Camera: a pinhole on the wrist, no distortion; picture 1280 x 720 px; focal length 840.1 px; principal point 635.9 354.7 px. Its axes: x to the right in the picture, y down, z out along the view. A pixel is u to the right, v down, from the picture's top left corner.
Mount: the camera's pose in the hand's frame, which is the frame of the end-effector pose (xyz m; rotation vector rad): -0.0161 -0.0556 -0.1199 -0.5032 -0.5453 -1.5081
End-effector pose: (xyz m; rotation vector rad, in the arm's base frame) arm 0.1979 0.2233 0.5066 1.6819 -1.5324 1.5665
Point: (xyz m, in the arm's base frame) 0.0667 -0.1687 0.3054
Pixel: 610.0 435.3
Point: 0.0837 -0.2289 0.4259
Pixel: 673.0 625.3
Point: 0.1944 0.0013 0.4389
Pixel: 817.4 510.8
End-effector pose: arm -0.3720 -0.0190 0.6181 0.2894 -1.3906 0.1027
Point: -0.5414 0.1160 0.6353
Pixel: 574.5 347.0
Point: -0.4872 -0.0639 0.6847
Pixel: 1068.4 620.1
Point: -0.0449 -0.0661 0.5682
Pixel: behind the camera
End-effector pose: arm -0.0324 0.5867 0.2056 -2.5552 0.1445 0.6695
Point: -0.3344 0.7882 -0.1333
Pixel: 1113.8 255.8
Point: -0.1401 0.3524 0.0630
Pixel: 214.5 336.8
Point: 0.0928 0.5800 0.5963
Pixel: behind the camera
